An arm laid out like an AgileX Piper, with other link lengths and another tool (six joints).
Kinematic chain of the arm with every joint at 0, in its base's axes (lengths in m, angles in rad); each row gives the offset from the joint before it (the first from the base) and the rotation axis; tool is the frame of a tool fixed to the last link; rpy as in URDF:
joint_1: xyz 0 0 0.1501 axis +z
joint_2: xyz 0 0 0 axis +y
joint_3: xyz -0.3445 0 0.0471 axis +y
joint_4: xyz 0.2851 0 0.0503 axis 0.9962 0 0.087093
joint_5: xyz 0 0 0 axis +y
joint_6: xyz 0.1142 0 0.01 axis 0.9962 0 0.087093
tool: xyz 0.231 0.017 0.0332 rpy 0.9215 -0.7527 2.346
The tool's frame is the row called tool.
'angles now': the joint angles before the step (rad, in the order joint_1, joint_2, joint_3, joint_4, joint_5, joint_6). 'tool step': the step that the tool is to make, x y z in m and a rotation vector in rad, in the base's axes. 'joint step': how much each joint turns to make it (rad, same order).
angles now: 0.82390, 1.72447, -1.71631, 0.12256, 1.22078, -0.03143
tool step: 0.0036, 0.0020, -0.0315, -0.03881, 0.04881, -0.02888
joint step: 0.00005, 0.05800, 0.00011, -0.00280, -0.00004, 0.03148
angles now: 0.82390, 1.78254, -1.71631, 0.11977, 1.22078, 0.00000
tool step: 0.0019, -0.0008, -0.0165, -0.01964, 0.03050, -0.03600
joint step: 0.00000, 0.02785, 0.00294, -0.00442, 0.00008, 0.03865
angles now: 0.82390, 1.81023, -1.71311, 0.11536, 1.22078, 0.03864
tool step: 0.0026, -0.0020, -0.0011, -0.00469, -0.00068, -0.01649
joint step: 0.00008, 0.00114, 0.00018, -0.00961, -0.00018, 0.01777
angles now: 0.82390, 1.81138, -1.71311, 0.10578, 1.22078, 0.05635
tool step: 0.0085, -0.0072, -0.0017, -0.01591, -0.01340, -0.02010
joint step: -0.00462, 0.00119, -0.00023, -0.02623, 0.00010, 0.01681
